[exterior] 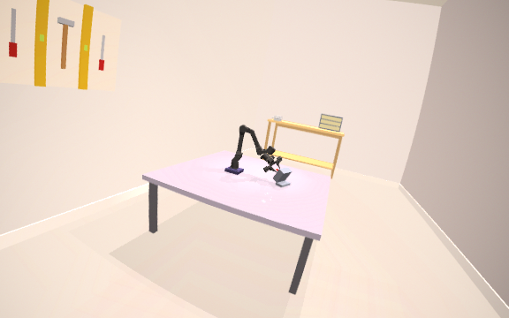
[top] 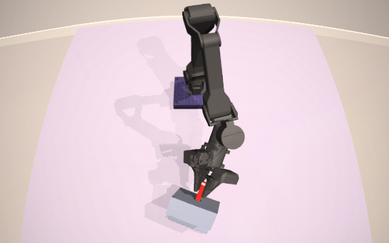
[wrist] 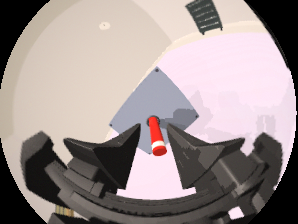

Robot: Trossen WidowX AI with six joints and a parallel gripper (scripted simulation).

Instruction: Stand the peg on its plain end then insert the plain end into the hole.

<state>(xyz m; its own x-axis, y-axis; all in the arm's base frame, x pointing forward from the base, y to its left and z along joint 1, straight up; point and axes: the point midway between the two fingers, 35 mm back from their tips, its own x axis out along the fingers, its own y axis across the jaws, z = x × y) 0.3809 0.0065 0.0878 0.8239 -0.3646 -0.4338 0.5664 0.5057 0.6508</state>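
The peg lies 10 mm behind my gripper tip and 10 mm to the left of it. From my gripper tip the other things lie so: grey sloped panel (40 mm ahead, 10 mm to the right, 20 mm below).
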